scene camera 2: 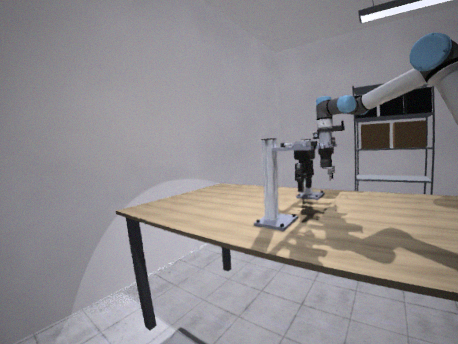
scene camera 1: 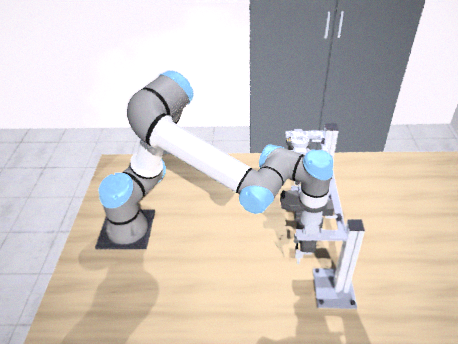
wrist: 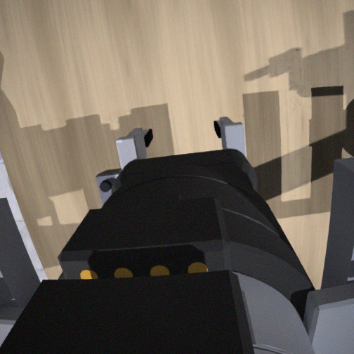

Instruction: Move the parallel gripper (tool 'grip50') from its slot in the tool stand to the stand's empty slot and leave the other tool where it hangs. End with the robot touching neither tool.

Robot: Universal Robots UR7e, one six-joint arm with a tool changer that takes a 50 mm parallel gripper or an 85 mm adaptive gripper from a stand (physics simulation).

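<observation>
The parallel gripper hangs upright below the arm's wrist, at the stand's slot nearest scene camera 1. Its two pale fingers stand apart with a gap between them. In the wrist view the tool stand's grey prongs flank it. A row of gold contacts shows on its black block, close to the arm's own black block; whether they are coupled I cannot tell. The adaptive gripper hangs in the far slot in scene camera 1. The empty middle slot is largely hidden by the arm.
The stand's two posts rise from base plates on the wooden table. The black wrist camera part sticks out beside the wrist. A grey cabinet and a shelf rack stand beyond the table.
</observation>
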